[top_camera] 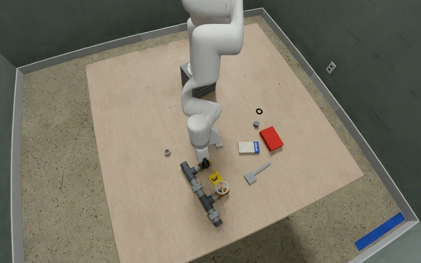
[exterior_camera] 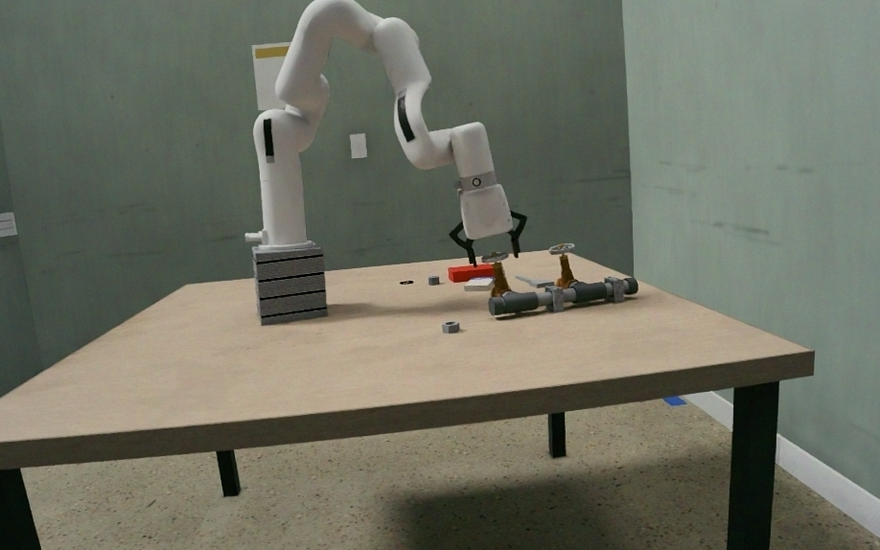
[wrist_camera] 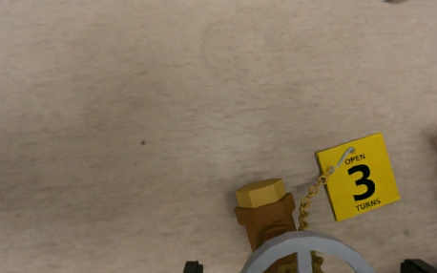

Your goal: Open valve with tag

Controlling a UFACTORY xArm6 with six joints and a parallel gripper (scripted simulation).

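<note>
The yellow tag lies 110 mm below my hand, 90 mm ahead of it and 40 mm to the left of it. The rest, counted from my hand: grey scraper: 220 mm to the left, 160 mm ahead, 110 mm below; white card: 260 mm to the left, 100 mm below, 30 mm ahead; red block: 390 mm to the left, 100 mm below, 40 mm ahead.
</note>
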